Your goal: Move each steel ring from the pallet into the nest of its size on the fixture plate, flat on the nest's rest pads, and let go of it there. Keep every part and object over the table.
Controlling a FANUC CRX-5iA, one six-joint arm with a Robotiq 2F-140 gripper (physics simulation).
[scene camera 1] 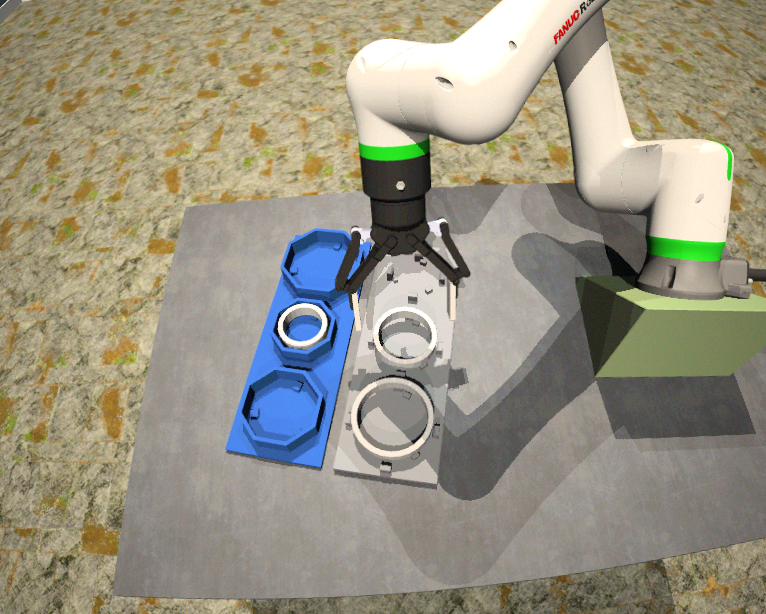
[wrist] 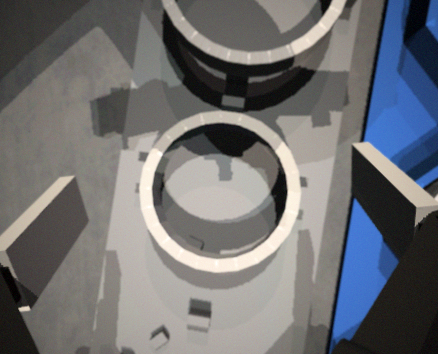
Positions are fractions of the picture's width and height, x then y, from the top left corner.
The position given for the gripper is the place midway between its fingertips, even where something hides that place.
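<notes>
A blue pallet (wrist: 0.90, 0.35) appears in the scene, along with a grey fixture plate (scene camera 1: 0.54, 0.45). The gripper (scene camera 1: 0.53, 0.52) is visible as well, and the wrist view shows it too (wrist: 0.49, 0.52).
</notes>
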